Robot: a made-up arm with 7 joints.
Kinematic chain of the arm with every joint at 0, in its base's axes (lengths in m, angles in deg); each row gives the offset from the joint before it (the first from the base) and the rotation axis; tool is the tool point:
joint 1: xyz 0 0 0.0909 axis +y
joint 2: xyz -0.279 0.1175 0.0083 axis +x
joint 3: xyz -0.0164 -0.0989 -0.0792 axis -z
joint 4: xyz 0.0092 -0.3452 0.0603 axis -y
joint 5: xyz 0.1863 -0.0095 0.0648 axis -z
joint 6: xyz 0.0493 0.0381 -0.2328 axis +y
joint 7: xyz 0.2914 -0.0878 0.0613 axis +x
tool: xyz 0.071 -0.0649 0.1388
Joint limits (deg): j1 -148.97..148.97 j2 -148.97..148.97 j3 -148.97..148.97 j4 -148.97..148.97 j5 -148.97..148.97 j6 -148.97..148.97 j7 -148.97..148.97
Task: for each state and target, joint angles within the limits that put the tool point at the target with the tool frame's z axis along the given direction. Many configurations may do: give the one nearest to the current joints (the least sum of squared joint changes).
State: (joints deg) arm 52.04 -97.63 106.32 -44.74 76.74 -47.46 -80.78
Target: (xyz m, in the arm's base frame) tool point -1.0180 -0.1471 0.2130 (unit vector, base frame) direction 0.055 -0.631 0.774
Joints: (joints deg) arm 4.82 -86.53 119.82 -49.90 69.21 -16.25 -79.94
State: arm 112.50 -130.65 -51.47 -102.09 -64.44 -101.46 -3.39
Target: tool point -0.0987 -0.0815 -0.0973 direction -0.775 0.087 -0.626
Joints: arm 143.48 -132.35 -65.76 -65.22 -91.09 -71.75 4.95
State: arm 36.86 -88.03 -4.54 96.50 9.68 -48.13 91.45
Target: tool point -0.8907 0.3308 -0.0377 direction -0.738 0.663 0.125
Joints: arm -25.36 -87.41 28.48 135.88 -16.54 -64.30 124.63
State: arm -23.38 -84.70 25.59 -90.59 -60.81 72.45 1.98
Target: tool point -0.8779 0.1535 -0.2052 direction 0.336 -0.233 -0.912
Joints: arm -11.38 -65.45 32.61 -132.00 -67.99 78.32 19.10
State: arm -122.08 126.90 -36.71 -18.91 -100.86 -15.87 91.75
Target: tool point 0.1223 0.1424 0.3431 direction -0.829 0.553 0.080
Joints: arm -142.45 86.69 3.59 -34.00 -103.64 -78.86 107.83
